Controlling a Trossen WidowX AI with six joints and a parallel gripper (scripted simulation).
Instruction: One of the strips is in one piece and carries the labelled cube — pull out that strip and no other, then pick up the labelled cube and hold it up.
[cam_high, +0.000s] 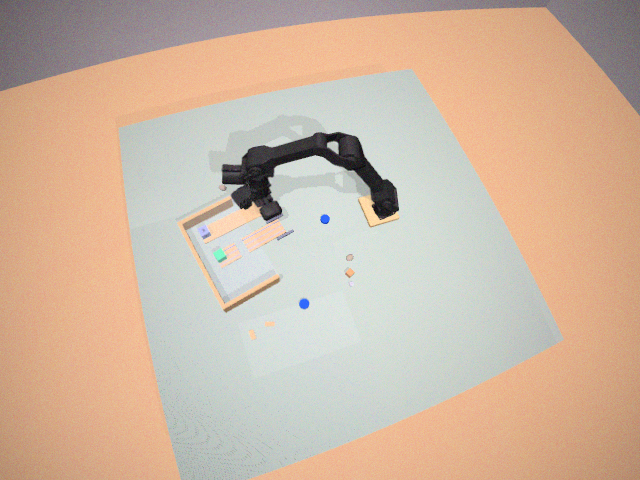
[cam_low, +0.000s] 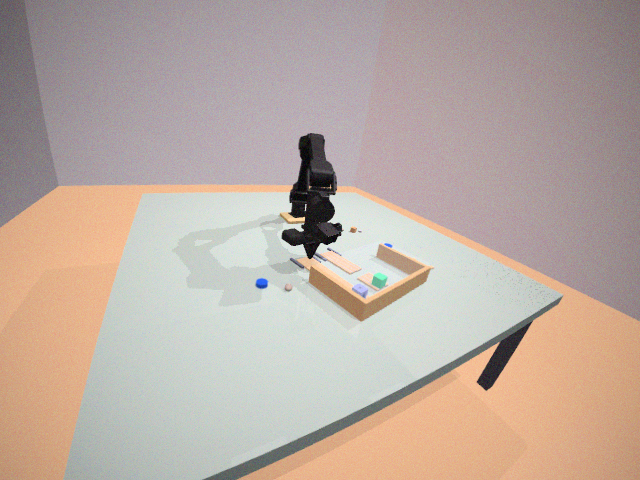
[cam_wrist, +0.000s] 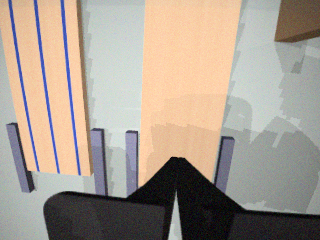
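Right now the lavender cube is 21 cm ahead of my gripper tip and 2 cm to the left of it. The rest, counted from my gripper tip: small orange cube: 16 cm behind, 33 cm to the left, 1 cm below; then strip: 3 cm ahead, 10 cm to the left, 2 cm below.
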